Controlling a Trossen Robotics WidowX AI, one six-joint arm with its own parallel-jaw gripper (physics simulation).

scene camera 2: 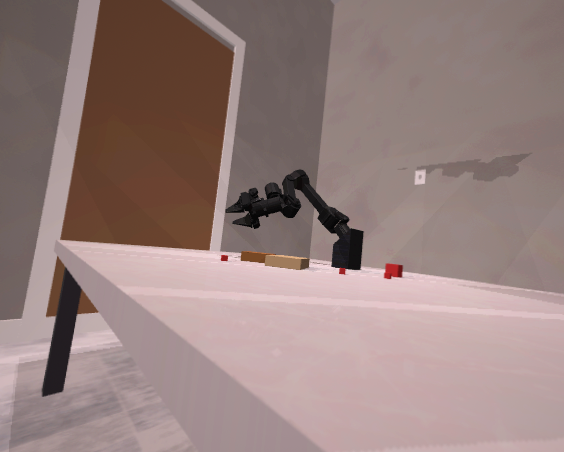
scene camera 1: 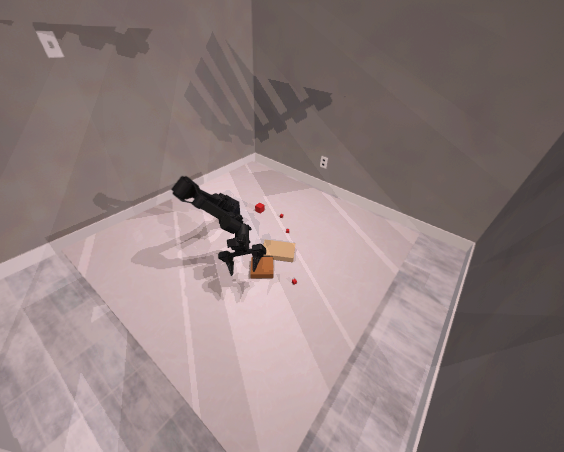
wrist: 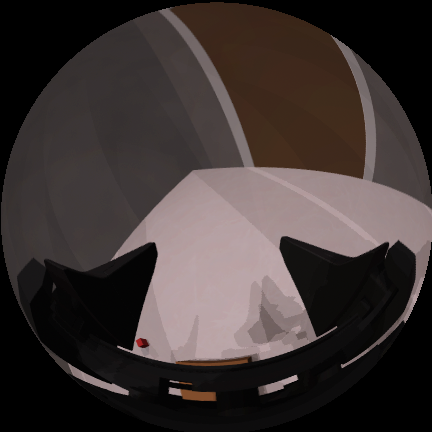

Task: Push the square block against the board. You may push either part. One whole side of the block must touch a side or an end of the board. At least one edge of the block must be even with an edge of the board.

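Frame: origin at the arm's base, x back, y up, z left, level; metres.
Seen in the pictures: gripper, between the fingertips: (scene camera 2: 229,217) (scene camera 1: 242,273) (wrist: 218,246); arm's base, origin of its link: (scene camera 2: 348,238) (scene camera 1: 227,206).
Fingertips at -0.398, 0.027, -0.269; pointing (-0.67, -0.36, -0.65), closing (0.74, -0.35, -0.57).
Offsets run from my fingertips to a thing's top centre, as dx, dy, dz. Level surfaces: height alone.
The orange-brown square block @[+0.043, -0.119, +0.155] (scene camera 1: 262,267) (scene camera 2: 254,257) (wrist: 200,396) lies flat on the table. The longer tan board @[+0.057, -0.119, +0.289] (scene camera 1: 280,250) (scene camera 2: 286,262) lies flat close to it, on its upper right in scene camera 1. The block's side near the board overlaps part of the board's long side and sticks out past its left end. I cannot tell whether they touch or whether a thin gap lies between them. My gripper (scene camera 1: 243,272) (scene camera 2: 230,218) (wrist: 218,246) is open and empty, raised well above the table. One finger hides part of the block in scene camera 1.
A larger red cube @[+0.364, -0.109, +0.478] (scene camera 1: 259,208) (scene camera 2: 394,269) and small red cubes @[+0.229, -0.133, +0.520] (scene camera 1: 281,216) @[+0.120, -0.133, +0.441] (scene camera 1: 287,231) (scene camera 2: 342,271) lie on the table @[dy -0.149] (scene camera 1: 250,340) (scene camera 2: 350,350) toward the arm's base side. Another small red cube @[-0.115, -0.133, +0.196] (scene camera 1: 294,281) (scene camera 2: 224,258) (wrist: 142,343) lies beyond the block and board.
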